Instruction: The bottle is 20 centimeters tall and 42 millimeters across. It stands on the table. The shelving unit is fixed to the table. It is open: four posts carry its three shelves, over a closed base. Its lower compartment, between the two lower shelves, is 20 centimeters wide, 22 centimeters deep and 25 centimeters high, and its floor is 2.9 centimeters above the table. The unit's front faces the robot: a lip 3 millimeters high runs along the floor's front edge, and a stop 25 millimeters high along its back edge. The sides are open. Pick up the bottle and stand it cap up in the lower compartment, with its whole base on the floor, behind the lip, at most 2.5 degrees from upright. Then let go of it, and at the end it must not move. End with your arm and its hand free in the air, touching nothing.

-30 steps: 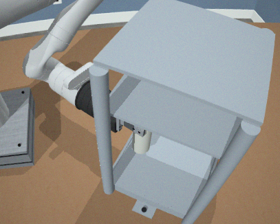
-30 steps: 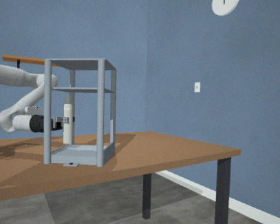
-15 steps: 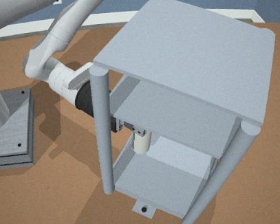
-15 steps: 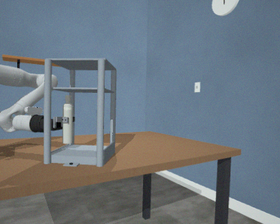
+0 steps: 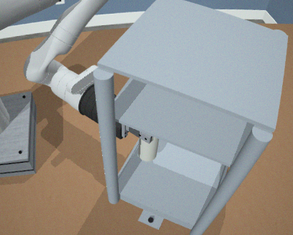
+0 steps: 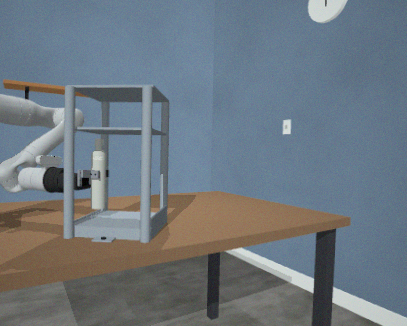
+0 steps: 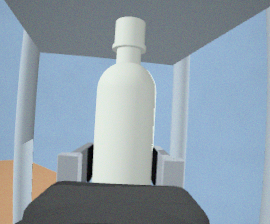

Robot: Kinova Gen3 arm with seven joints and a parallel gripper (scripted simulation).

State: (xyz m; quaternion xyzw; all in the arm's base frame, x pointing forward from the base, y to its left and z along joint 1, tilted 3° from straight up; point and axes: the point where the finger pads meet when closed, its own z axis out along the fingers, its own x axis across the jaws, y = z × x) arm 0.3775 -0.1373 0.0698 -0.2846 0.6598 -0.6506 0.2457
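My hand is 6 cm short of the shelving unit, 4 cm to the left of it and 4 cm below it.
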